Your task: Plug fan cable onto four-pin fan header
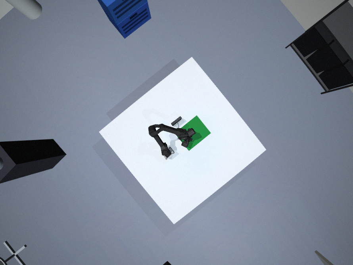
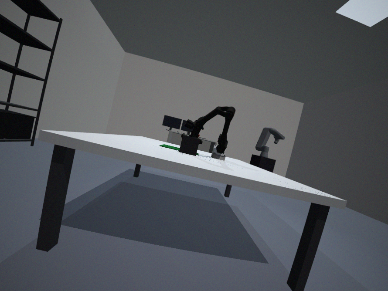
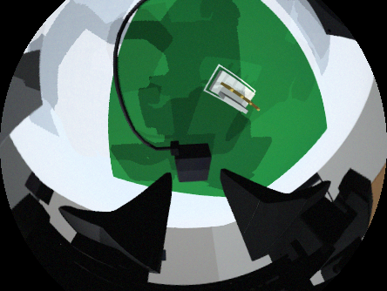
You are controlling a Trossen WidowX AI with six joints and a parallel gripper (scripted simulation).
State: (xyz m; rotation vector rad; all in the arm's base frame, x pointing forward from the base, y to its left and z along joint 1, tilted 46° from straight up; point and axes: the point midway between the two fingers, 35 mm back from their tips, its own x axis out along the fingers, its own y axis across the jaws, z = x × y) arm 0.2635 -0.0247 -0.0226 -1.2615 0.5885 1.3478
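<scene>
Now: the black plug 2 cm below my gripper tip and 1 cm to the right of it. Also, from my gripper tip: fan 23 cm to the left, 3 cm above, 2 cm ahead; then green board 7 cm ahead, 4 cm below, 2 cm to the left; then white four-pin header 7 cm to the left, 3 cm below.
</scene>
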